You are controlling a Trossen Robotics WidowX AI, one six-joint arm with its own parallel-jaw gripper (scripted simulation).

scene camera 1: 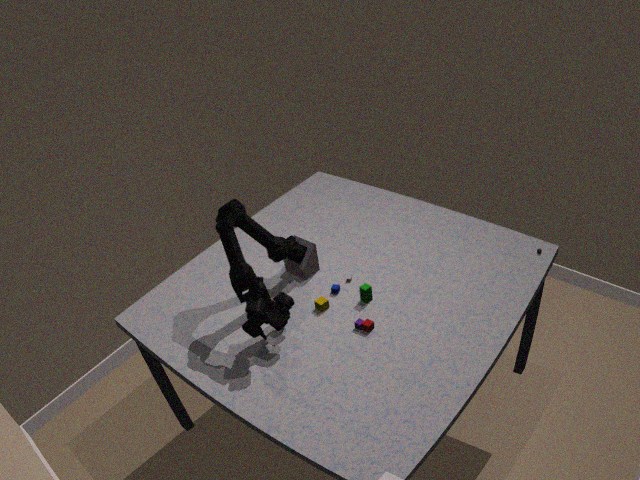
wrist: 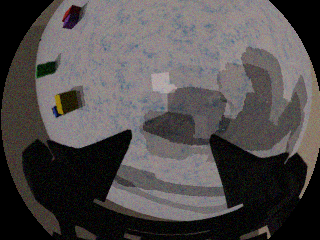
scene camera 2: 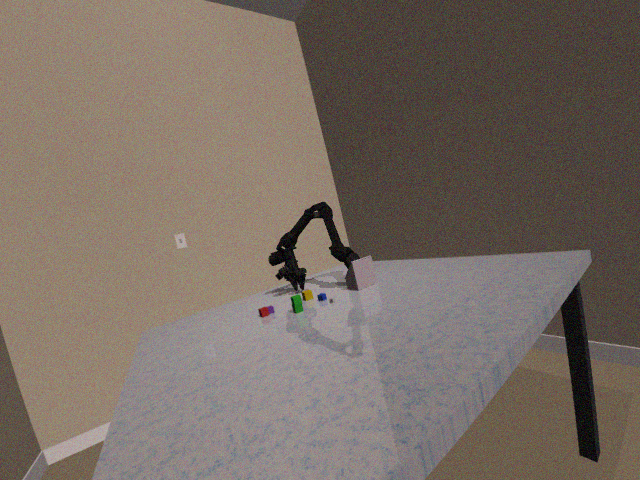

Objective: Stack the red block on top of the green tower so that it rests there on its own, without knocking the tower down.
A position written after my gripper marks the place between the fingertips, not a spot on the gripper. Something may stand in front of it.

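Note:
My gripper (scene camera 1: 275,330), which you'd also find in the wrist view (wrist: 171,136), is holding nothing, and it's open.

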